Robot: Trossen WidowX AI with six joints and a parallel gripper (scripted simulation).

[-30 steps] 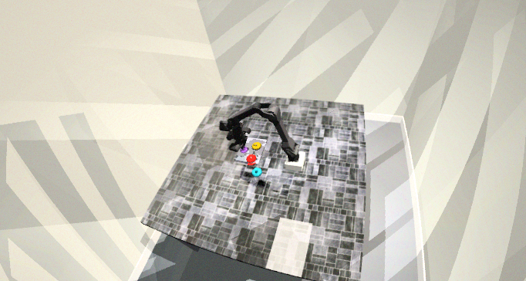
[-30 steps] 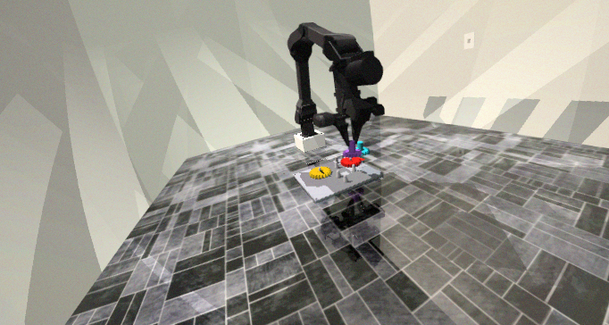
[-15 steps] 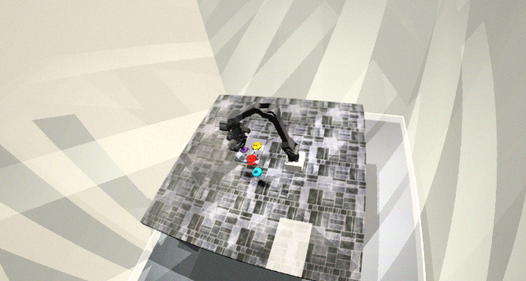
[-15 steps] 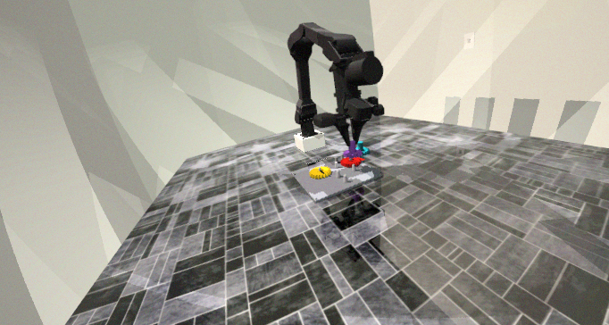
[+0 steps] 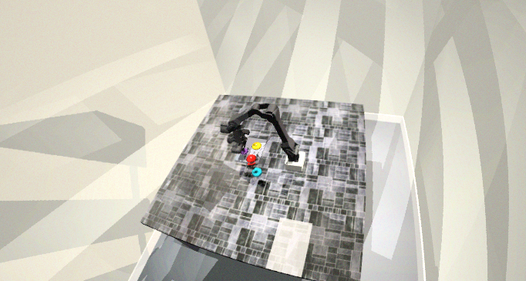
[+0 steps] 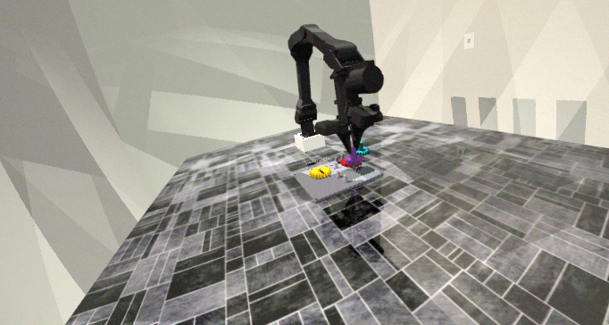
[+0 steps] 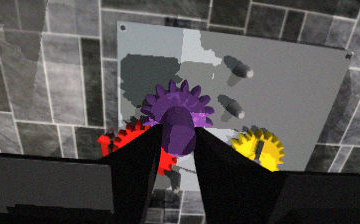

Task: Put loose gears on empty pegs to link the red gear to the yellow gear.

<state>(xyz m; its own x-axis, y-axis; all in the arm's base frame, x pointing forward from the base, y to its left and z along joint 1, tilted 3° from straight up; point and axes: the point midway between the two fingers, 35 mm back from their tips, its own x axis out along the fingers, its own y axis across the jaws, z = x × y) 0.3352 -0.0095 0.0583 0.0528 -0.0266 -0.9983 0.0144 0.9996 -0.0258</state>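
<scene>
The red gear is 5 cm behind my gripper tip, 3 cm to the left of it and 5 cm below it. The rest, counted from my gripper tip: purple gear (1 cm below); yellow gear (6 cm behind, 8 cm to the right, 5 cm below); grey board (2 cm behind, 5 cm to the right, 6 cm below).
</scene>
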